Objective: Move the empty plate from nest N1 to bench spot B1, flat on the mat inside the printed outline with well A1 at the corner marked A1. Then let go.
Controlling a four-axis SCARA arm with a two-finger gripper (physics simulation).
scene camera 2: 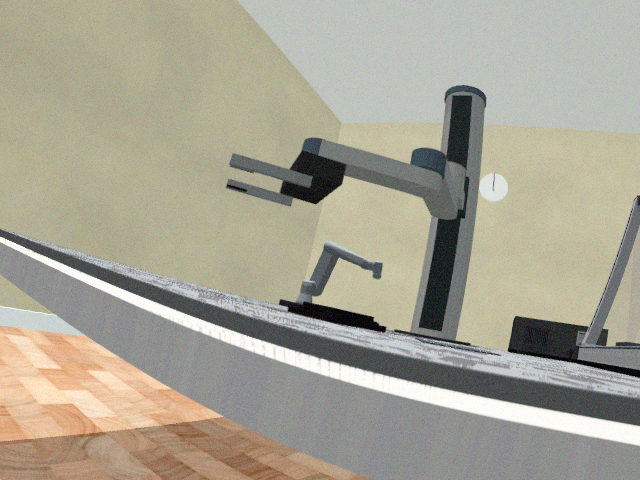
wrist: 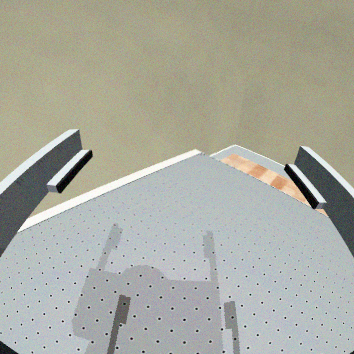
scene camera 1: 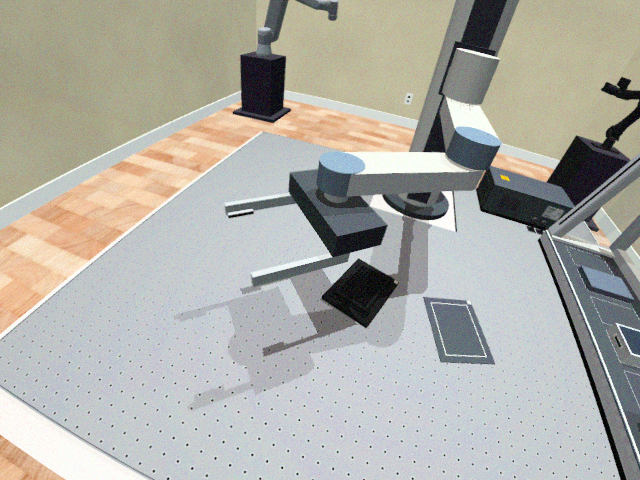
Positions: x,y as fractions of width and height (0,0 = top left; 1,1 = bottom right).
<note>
The gripper (scene camera 1: 0.37,0.50) holds nothing. Also in view: a well plate (scene camera 1: 0.57,0.60). Further things: a B1 mat (scene camera 1: 0.72,0.71) and a black nest (scene camera 1: 0.57,0.67).
The gripper also shows in scene camera 2 (scene camera 2: 0.36,0.36) and in the wrist view (wrist: 0.54,0.41). The black nest is seen too in scene camera 2 (scene camera 2: 0.51,0.66). The wrist view does not show the well plate: it is out of frame.
</note>
